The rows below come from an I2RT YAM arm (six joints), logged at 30 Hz.
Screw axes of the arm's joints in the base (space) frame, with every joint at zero. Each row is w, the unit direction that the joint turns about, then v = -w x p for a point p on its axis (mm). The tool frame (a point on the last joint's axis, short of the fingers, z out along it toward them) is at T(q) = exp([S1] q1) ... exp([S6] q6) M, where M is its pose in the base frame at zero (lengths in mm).
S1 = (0, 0, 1, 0.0, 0.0, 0.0)
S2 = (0, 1, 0, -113.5, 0.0, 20.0)
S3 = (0, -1, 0, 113.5, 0.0, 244.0)
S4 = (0, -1, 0, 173.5, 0.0, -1.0)
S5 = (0, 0, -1, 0.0, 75.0, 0.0)
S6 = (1, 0, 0, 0.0, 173.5, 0.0)
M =
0 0 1 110.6
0 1 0 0.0
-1 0 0 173.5
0 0 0 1
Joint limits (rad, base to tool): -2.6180..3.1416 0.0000..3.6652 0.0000..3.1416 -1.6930..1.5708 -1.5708..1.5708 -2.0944..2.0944
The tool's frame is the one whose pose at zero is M.
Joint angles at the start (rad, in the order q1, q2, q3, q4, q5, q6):
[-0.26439 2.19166 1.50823 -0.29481 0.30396 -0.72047]
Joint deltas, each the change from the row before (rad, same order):
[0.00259 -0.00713 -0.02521 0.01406 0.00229 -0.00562]
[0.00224 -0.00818 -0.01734 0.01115 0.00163 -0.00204]
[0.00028 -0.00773 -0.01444 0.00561 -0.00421 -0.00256]
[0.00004 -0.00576 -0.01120 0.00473 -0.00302 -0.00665]
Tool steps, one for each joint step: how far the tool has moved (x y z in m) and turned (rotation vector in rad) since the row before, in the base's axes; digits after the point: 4 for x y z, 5 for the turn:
[-0.0035 0.0021 -0.0032 -0.00323 0.00678 0.00577]
[-0.0023 0.0016 -0.0007 -0.00271 -0.00070 0.00295]
[-0.0024 0.0009 -0.0005 0.00255 0.00126 0.00465]
[-0.0018 0.0006 -0.0004 -0.00029 0.00286 0.00700]

